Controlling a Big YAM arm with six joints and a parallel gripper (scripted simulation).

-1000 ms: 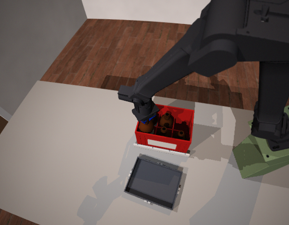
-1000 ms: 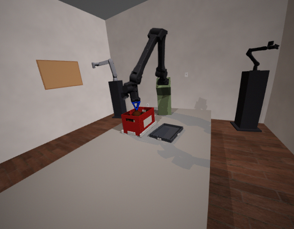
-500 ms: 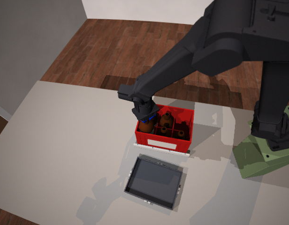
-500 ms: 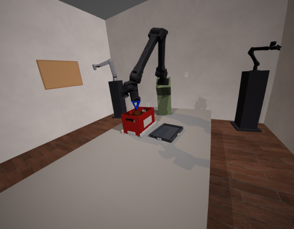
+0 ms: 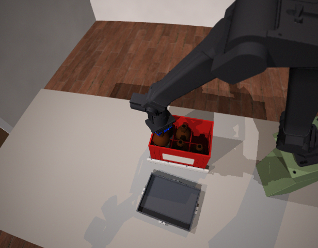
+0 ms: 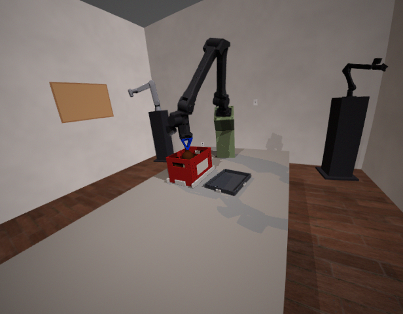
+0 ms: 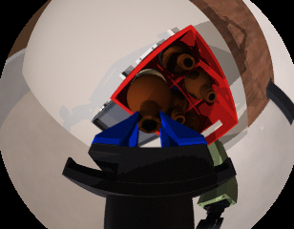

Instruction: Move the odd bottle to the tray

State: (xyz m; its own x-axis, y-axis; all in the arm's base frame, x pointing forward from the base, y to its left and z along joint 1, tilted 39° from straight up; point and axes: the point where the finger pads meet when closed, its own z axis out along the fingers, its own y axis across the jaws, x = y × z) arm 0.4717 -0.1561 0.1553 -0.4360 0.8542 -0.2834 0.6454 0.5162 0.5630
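Right now the brown bottle is 6 cm below my hand. Also, from my hand: dark grey tray: 4 cm behind, 24 cm to the left, 22 cm below; then crate: 9 cm behind, 3 cm to the right, 15 cm below.
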